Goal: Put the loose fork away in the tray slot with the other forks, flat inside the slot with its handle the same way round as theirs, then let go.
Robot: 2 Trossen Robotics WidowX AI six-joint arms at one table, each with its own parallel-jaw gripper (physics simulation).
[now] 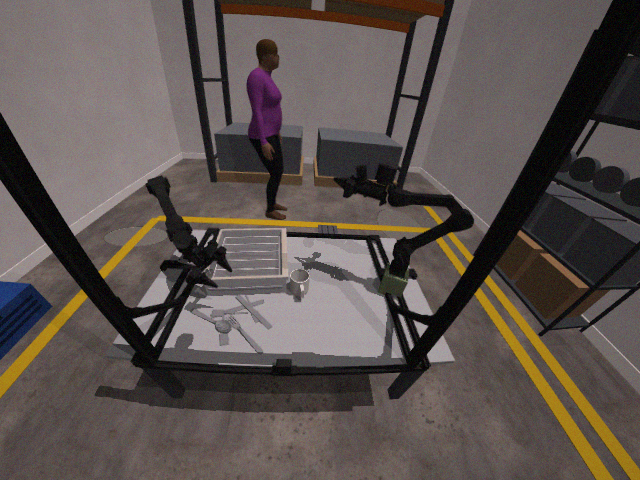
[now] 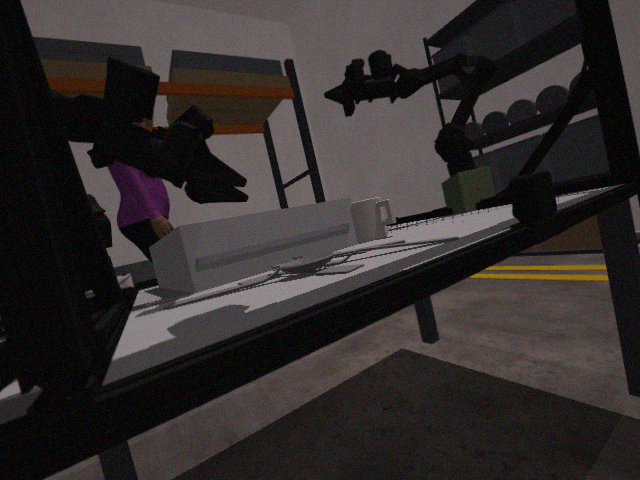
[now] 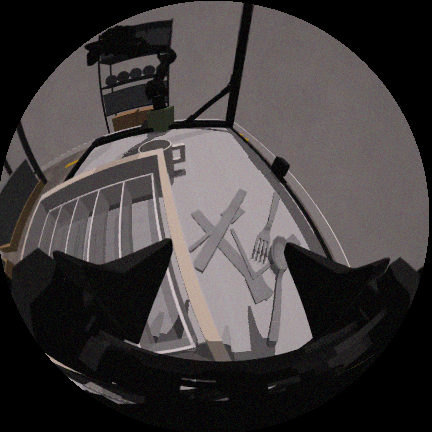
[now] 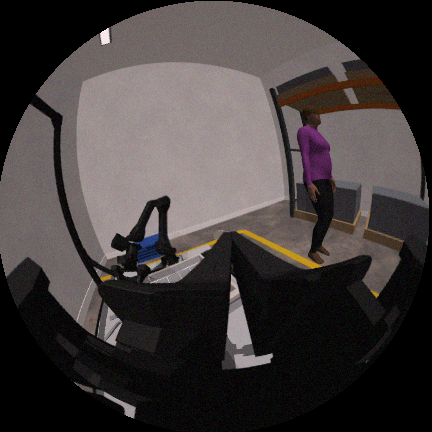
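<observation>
The loose fork (image 1: pixel 247 335) (image 3: pixel 264 236) lies on the table in front of the tray, its tines beside the spoon (image 1: pixel 222 326) (image 3: pixel 278 252) and its handle pointing away from the left arm. The pale tray (image 1: pixel 253 282) (image 2: pixel 273 224) (image 3: pixel 179 230) has several long slots; the cutlery inside is too faint to tell apart. My left gripper (image 1: pixel 221 275) (image 2: pixel 246 189) (image 3: pixel 230 247) is wide open and empty, above the tray's near left corner. My right gripper (image 1: pixel 337 179) (image 2: pixel 326 94) (image 4: pixel 228 237) is shut and empty, raised high at the right, well away from the fork.
Crossed flat utensils (image 1: pixel 254 311) (image 3: pixel 220 231) lie between the fork and the tray. A mug (image 1: pixel 299 281) (image 2: pixel 368 219) (image 3: pixel 155 146) stands at the tray's right corner. A green block (image 1: pixel 393 281) (image 2: pixel 467 190) sits at the right arm's base. A person (image 1: pixel 265 103) stands behind the table.
</observation>
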